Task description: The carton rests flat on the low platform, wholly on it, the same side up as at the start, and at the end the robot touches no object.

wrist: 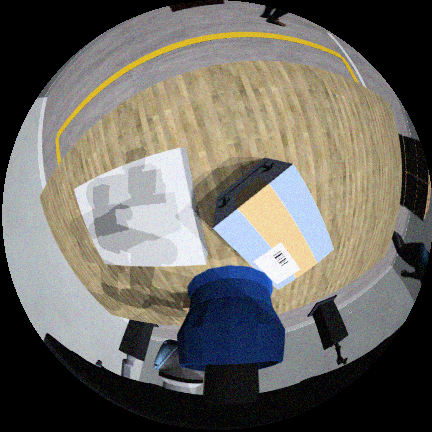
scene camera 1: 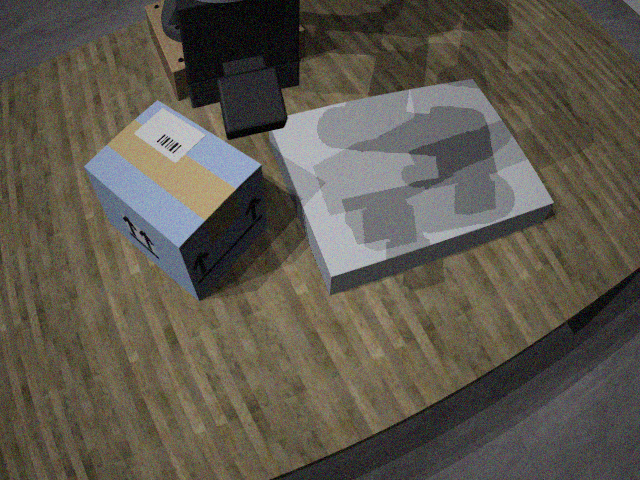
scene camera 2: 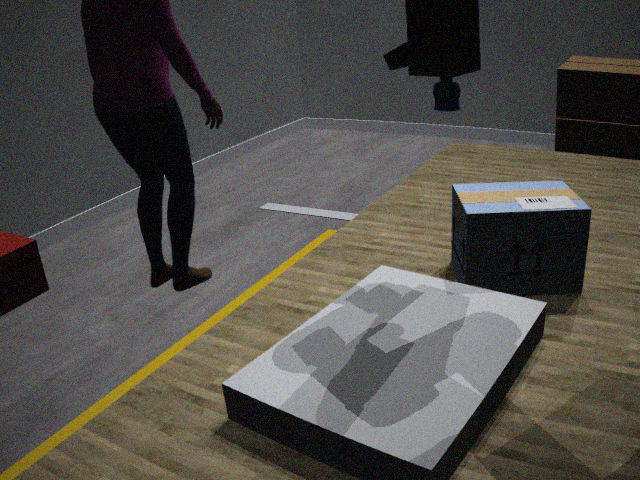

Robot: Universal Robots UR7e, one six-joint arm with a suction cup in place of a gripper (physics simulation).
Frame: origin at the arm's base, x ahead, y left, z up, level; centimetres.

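Seen in the pictures: end effector, tool point: (wrist: 230, 295) (scene camera 2: 447, 108).
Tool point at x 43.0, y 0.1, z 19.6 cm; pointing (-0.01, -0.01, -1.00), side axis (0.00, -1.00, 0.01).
Observation:
Offsets run from my tool point to a thing's top centre.
The blue carton {dy -8.6, dx -7.2, dz -13.4 cm} (scene camera 1: 149, 191) (scene camera 2: 522, 248) (wrist: 300, 210), with a tan tape strip and a white barcode label on top, stands upright on the wooden table beside the low platform, apart from it. Its side arrows point up. The low white platform {dy +21.8, dx -6.2, dz -21.5 cm} (scene camera 1: 336, 260) (scene camera 2: 379, 276) (wrist: 192, 245) lies flat, with shadows across its top and no object on it. My gripper, a blue suction cup (scene camera 2: 446, 107) (wrist: 230, 274), hangs in the air above the table, open, touching nothing. In scene camera 1 the cup is hidden and the black tool body shows.
A person (scene camera 2: 149, 118) stands on the floor beyond the yellow line (scene camera 2: 170, 351). A red box (scene camera 2: 20, 268) is at the left of scene camera 2, and dark stacked boxes (scene camera 2: 594, 108) stand at its back right. A wooden block (scene camera 1: 178, 77) shows behind the tool body.

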